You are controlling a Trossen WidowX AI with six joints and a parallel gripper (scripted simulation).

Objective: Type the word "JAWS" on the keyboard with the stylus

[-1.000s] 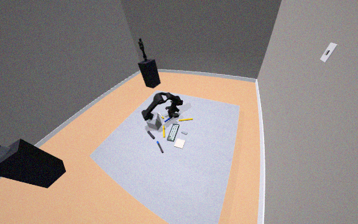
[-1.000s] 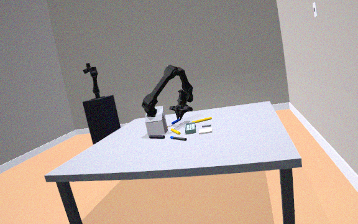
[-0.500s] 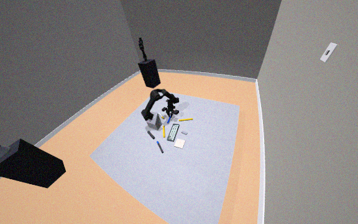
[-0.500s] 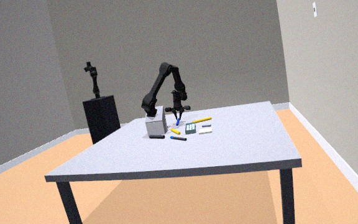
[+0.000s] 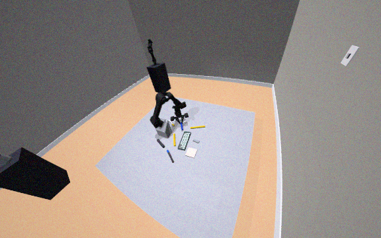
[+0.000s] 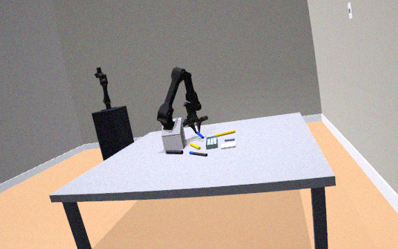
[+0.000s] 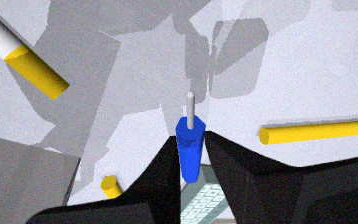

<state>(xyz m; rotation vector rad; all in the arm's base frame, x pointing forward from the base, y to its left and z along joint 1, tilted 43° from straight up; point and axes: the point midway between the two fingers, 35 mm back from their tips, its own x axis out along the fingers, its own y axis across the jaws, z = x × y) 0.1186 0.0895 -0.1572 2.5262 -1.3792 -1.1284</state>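
The grey stylus tip is 20 mm behind my gripper tip, 20 mm to the left of it and 10 mm above it. Also, from my gripper tip: grey block 240 mm ahead, 90 mm to the right, 40 mm below; then white marker 130 mm behind, 20 mm to the right, 40 mm below; then stylus right at my gripper tip.
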